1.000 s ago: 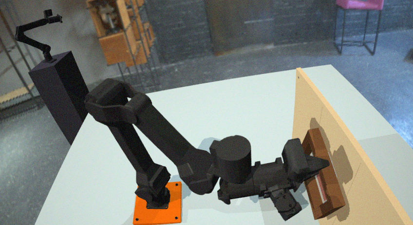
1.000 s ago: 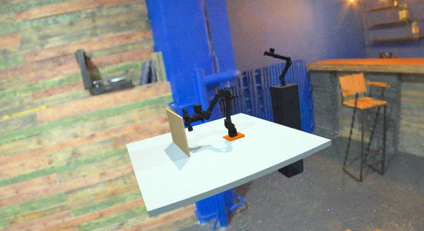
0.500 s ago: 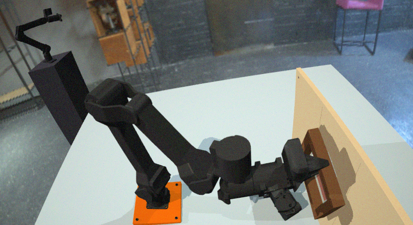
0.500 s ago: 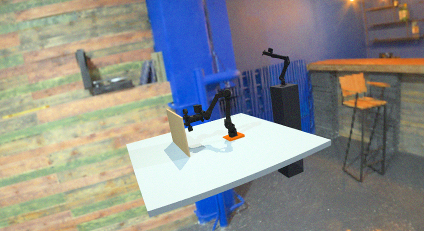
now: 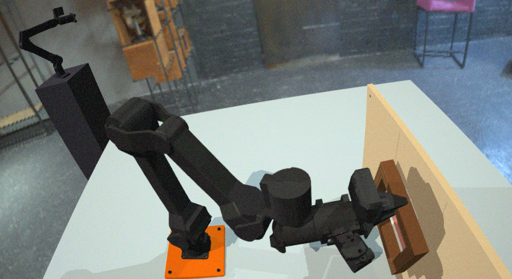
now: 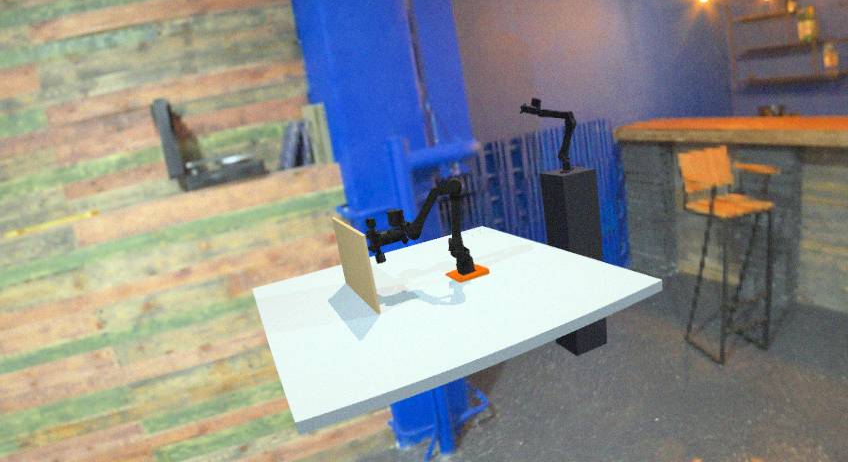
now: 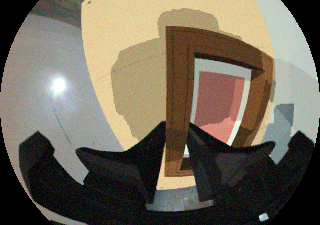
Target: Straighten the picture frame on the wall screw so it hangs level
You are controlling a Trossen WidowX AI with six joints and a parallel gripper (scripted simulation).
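The brown picture frame is 50 mm below my gripper tip and 10 mm to the left of it. From my gripper tip the other things lie so: tan wall board (60 mm below, 10 mm to the left, 10 mm ahead).
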